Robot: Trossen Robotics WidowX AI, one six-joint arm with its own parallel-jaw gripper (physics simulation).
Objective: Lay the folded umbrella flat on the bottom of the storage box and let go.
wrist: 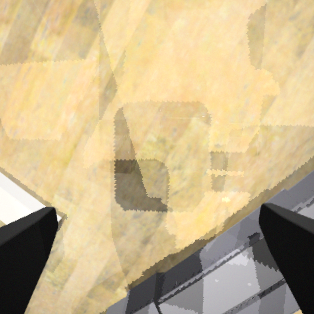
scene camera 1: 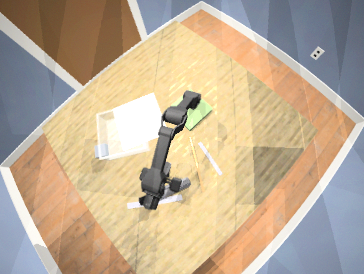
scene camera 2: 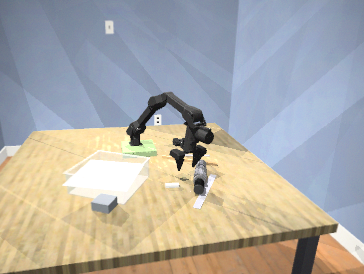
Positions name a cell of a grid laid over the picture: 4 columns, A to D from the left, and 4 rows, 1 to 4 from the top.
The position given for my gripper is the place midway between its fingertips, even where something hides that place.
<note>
My gripper (wrist: C3) is open, with nothing in its grasp. Also in view: a folded umbrella (wrist: D4). Further things: a storage box (scene camera 2: B3).
The storage box shows as well in scene camera 1 (scene camera 1: B2). The wrist view misses the storage box: it is out of frame.
</note>
